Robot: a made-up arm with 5 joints.
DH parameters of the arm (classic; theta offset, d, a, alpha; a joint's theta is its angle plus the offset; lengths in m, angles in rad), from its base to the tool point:
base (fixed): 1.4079 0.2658 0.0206 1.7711
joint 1: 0 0.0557 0.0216 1.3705
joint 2: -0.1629 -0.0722 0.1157 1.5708
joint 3: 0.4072 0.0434 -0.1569 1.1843
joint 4: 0 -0.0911 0.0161 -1.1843
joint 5: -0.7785 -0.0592 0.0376 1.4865
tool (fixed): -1.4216 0.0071 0 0
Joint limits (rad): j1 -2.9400..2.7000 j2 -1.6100..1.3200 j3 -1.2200..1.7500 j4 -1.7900..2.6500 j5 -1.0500..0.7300
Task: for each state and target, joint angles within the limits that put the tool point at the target. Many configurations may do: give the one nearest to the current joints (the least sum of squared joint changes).
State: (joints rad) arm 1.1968 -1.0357 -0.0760 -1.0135 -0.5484
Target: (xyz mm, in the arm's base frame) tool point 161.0 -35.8 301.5
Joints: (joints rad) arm 0.9017 -1.3583 -0.2671 -1.3021 -0.5686
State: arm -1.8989 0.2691 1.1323 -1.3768 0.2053
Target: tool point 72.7 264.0 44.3
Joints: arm -1.8657 0.4649 1.4912 -1.3915 0.2194
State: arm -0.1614 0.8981 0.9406 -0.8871 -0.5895
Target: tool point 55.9 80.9 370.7
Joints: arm -0.9546 1.0795 0.1563 -0.4884 -0.4778
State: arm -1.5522 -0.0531 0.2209 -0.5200 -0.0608
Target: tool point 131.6 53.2 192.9
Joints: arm -2.0033 -0.6666 -0.2247 -0.8393 0.1955
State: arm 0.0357 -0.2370 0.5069 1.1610 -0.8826
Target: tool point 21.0 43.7 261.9
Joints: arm -0.0689 0.0107 -0.2114 1.6834 -0.5072
